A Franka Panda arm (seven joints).
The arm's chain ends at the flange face. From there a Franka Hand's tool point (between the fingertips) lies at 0.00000 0.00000 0.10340 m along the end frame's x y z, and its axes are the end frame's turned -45 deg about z.
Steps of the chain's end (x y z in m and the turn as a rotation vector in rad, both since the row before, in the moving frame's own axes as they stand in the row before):
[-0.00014 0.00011 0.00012 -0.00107 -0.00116 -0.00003]
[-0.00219 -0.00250 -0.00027 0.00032 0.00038 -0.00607]
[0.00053 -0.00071 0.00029 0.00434 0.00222 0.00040]
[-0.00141 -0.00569 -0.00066 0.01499 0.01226 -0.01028]
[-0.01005 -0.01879 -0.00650 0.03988 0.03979 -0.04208]
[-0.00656 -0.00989 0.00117 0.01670 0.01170 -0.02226]
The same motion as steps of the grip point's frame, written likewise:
[-0.00034 -0.00003 0.00012 0.00006 -0.00158 -0.00003]
[0.00027 -0.00331 -0.00027 -0.00004 0.00049 -0.00607]
[0.00136 -0.00028 0.00029 0.00150 0.00464 0.00040]
[0.00502 -0.00523 -0.00068 0.00193 0.01927 -0.01028]
[0.01200 -0.02052 -0.00666 0.00006 0.05634 -0.04208]
[0.00443 -0.01202 0.00115 0.00354 0.02008 -0.02226]

